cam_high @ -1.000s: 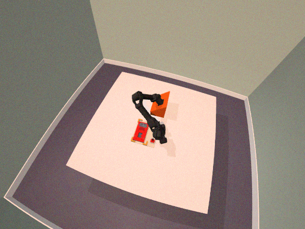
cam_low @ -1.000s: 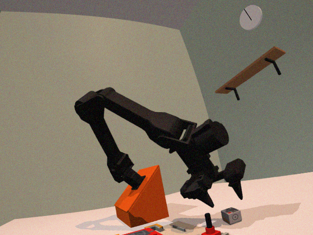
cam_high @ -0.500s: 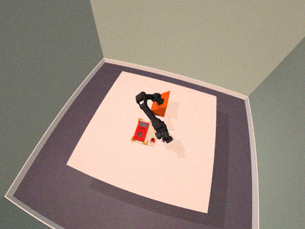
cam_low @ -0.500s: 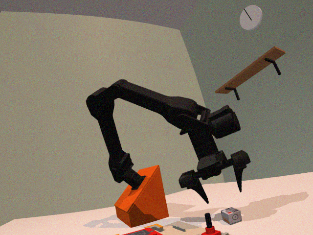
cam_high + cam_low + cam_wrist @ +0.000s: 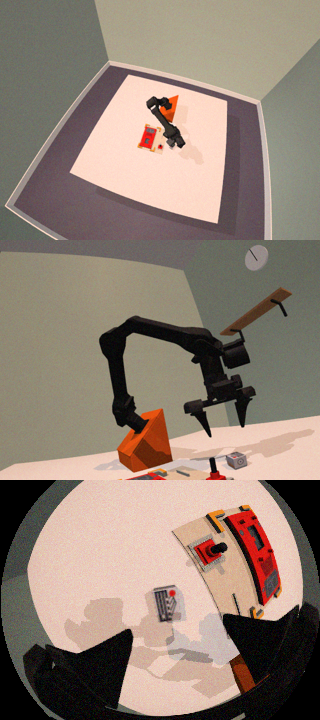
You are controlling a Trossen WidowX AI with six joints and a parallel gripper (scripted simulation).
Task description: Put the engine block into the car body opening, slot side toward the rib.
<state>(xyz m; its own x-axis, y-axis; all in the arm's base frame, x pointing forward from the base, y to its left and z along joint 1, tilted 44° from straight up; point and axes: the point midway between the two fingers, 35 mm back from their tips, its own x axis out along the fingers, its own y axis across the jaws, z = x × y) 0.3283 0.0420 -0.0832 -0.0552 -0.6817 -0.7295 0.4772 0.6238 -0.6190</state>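
Now: the grey engine block 8 cm below my gripper tip, 1 cm to the left of it and 1 cm ahead of it.
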